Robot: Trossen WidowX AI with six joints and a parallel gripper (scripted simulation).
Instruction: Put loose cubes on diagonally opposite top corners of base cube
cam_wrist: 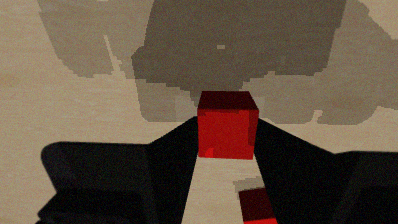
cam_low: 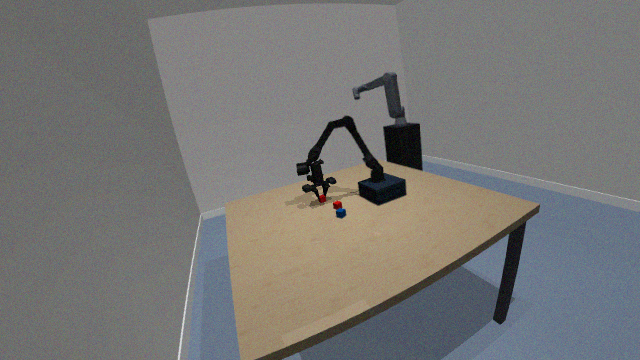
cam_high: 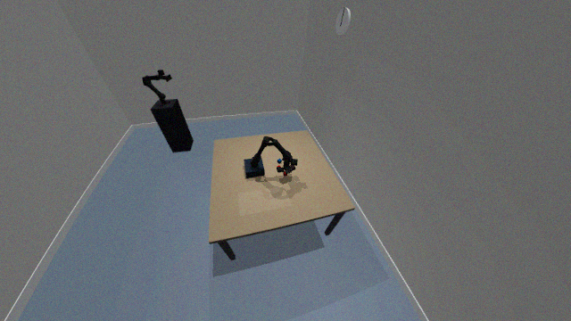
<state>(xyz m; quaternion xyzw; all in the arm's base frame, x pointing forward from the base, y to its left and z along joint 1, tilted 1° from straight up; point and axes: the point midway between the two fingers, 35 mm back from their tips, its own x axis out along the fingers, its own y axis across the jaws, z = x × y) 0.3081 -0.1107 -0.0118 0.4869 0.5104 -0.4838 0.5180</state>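
Now: gripper tip 2 cm past the blue base cube, 21 cm to the right of it and 2 cm above it.
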